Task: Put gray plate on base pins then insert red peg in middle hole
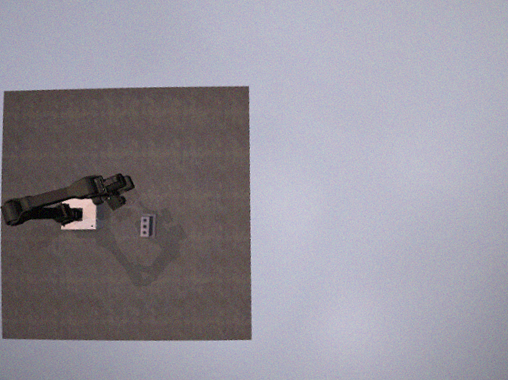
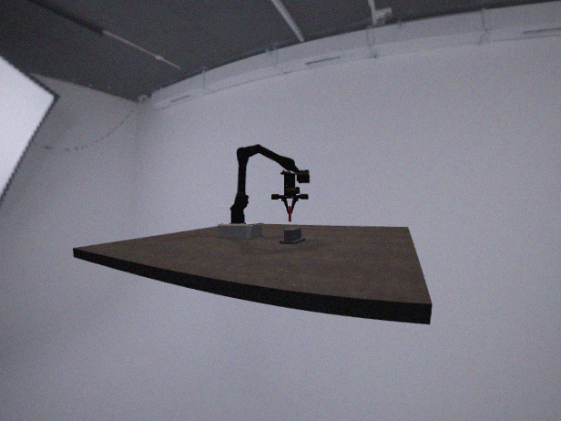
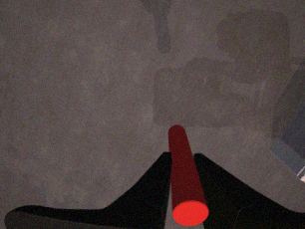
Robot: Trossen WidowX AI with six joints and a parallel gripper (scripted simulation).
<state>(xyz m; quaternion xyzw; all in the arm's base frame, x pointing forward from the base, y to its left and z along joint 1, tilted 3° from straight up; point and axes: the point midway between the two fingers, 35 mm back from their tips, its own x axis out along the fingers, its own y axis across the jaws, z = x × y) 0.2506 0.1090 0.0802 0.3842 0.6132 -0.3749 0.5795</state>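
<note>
Right now the gray plate is 17 cm to the right of my gripper tip, 9 cm ahead of it and 7 cm below it. The rest, counted from my gripper tip: red peg (right at my gripper tip).
</note>
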